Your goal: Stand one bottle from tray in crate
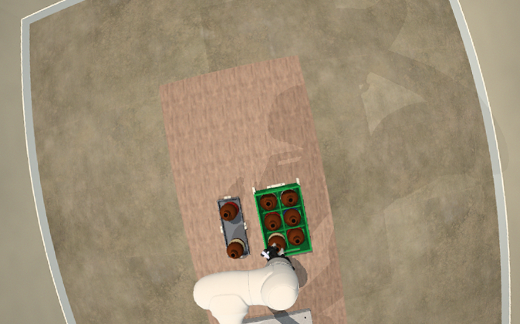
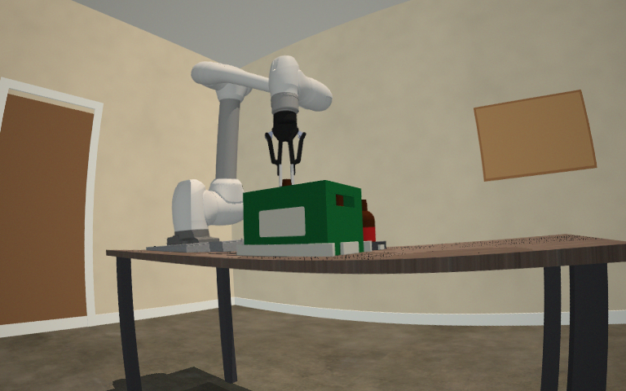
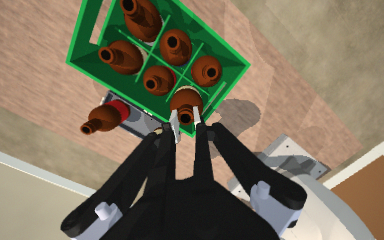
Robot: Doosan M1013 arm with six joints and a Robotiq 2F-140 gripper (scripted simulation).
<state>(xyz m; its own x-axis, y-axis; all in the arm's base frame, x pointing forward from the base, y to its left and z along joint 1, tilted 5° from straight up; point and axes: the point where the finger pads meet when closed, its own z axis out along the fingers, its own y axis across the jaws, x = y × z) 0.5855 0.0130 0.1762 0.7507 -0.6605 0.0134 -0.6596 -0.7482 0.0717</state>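
Right now my hand is 15 cm above the green crate, 9 cm short of it and 4 cm to the left of it. The rest, counted from my hand: grey tray 22 cm below, 19 cm to the left, 6 cm ahead.
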